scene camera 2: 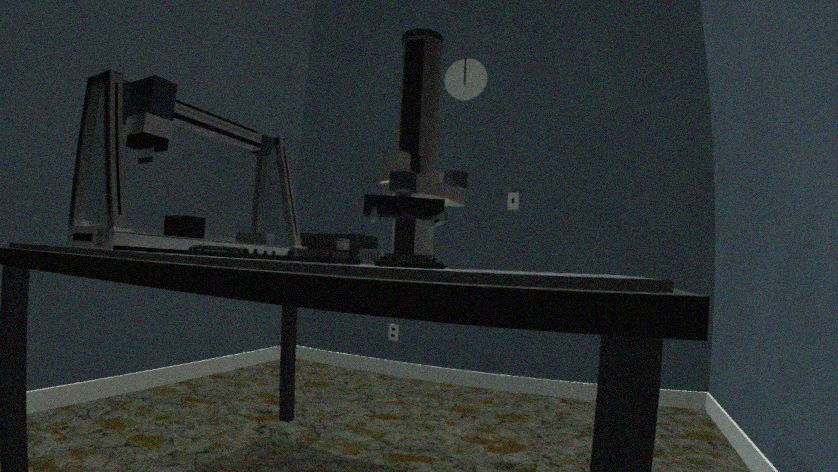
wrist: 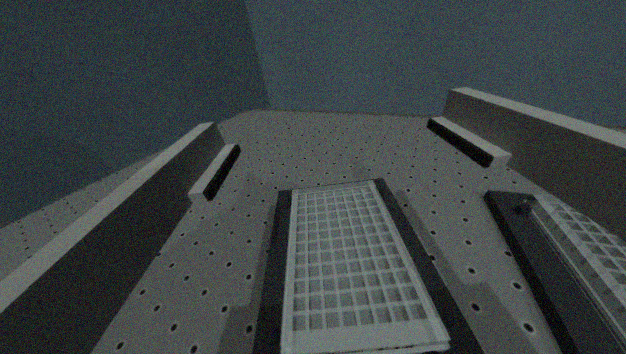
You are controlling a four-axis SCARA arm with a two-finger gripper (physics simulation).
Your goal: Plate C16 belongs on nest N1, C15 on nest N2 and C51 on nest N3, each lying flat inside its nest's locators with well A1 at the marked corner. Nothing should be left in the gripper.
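Frame: origin at the arm's base, x ahead, y right, z down, level; centimetres.
Seen in the pictures: gripper, fingertip midpoint: (scene camera 2: 410,214) (wrist: 330,122).
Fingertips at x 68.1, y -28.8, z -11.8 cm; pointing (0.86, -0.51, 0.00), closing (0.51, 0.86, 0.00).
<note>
Offsets run from my fingertips to a thing's top centre. "spot": to the spot under its first point. Level surfaces: height alone.
A clear gridded plate, C16 {dx -2.0, dy +1.3, dz +7.9 cm} (wrist: 350,250), lies flat on a dark nest (wrist: 270,300) (scene camera 2: 410,261) in the wrist view; its label and the corner mark do not show. My gripper (wrist: 330,122) (scene camera 2: 405,216) is open and empty above it, with a finger out to each side and apart from the plate. Part of another gridded plate {spot: dx +3.9, dy +15.9, dz +8.0 cm} (wrist: 592,240) shows at the right edge, at a second dark holder {spot: dx +2.5, dy +14.1, dz +9.3 cm} (wrist: 547,260); its label cannot be read. C15 and C51 cannot be told apart here, nor can the nest numbers.
A gantry frame (scene camera 2: 110,158) stands on the left of the table (scene camera 2: 410,299), with a dark box {spot: dx -11.6, dy +81.8, dz +1.7 cm} (scene camera 2: 184,225) by it. A low black unit {spot: dx -71.6, dy +67.4, dz +2.2 cm} (scene camera 2: 328,241) stands between the gantry and my arm's column (scene camera 2: 421,105). The perforated deck {dz +10.5 cm} (wrist: 320,145) stretches behind the nest.
</note>
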